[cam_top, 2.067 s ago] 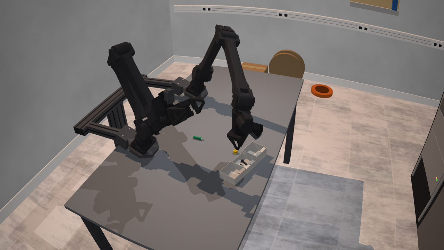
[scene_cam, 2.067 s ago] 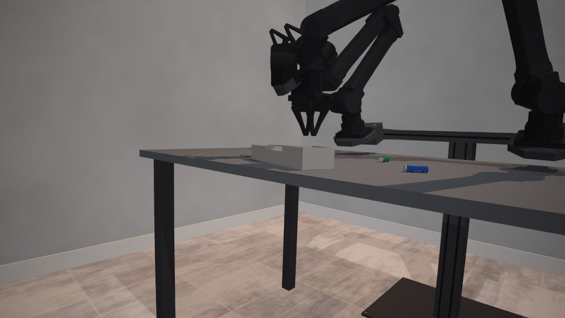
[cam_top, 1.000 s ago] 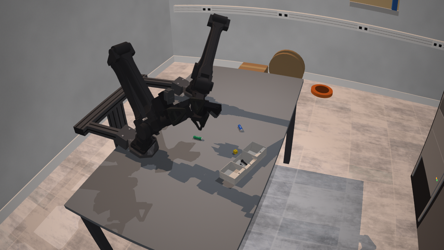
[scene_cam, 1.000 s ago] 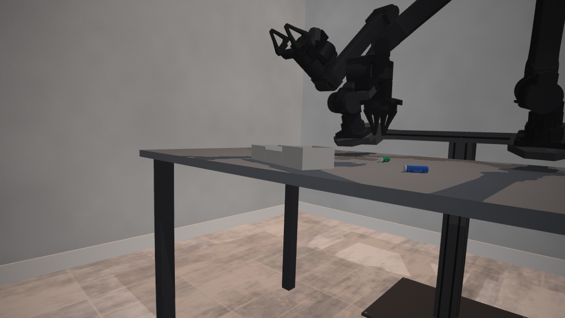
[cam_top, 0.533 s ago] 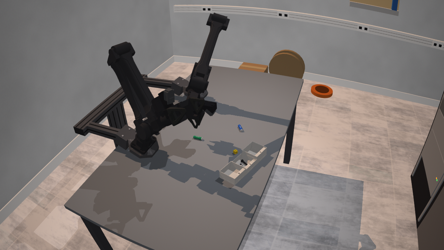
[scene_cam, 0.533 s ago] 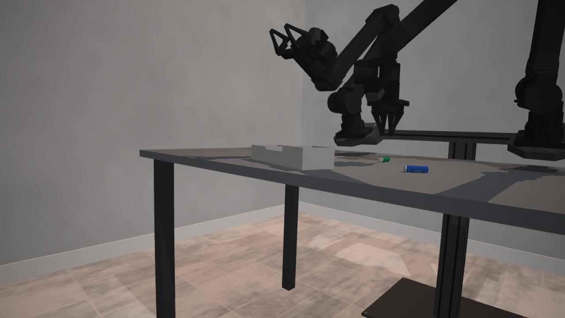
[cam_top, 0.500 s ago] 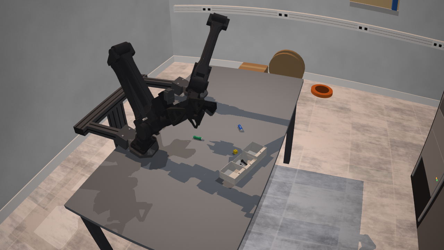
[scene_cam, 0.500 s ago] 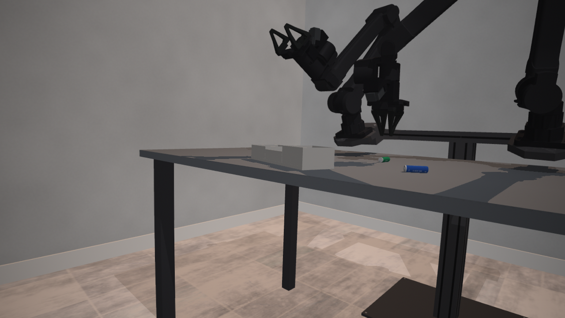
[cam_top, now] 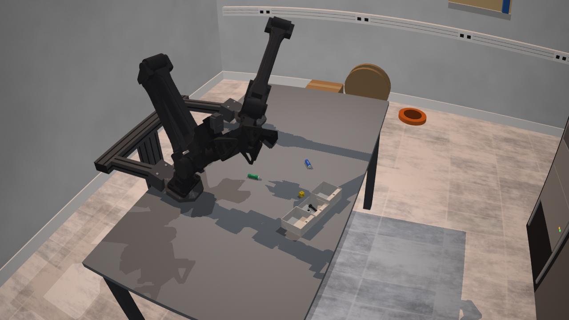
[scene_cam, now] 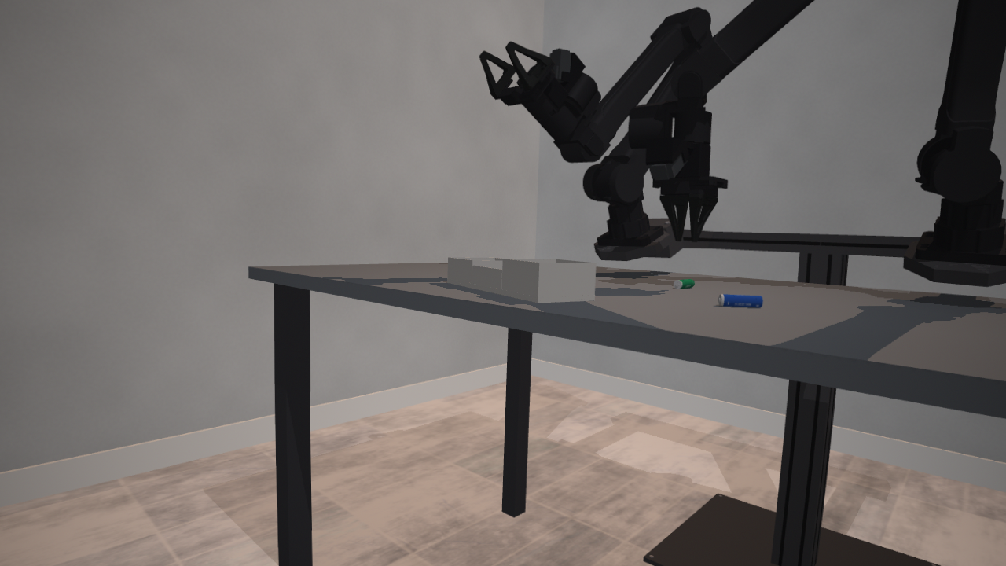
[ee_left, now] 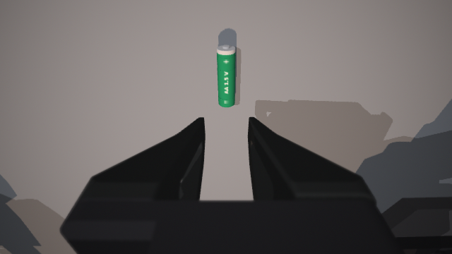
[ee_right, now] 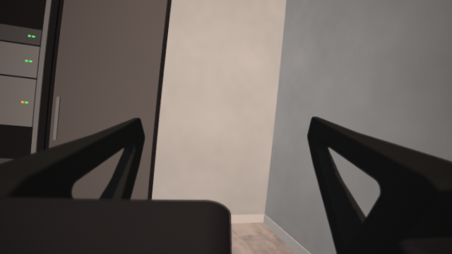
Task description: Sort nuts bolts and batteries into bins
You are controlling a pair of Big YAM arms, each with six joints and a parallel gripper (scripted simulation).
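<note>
Right now the green battery is 8 cm below my left hand. The rest, counted from my left hand: yellow die: 22 cm ahead, 8 cm below, 4 cm to the right; blue battery: 17 cm ahead, 16 cm to the left, 8 cm below; black bolt: 28 cm ahead, 10 cm to the right, 7 cm below.
</note>
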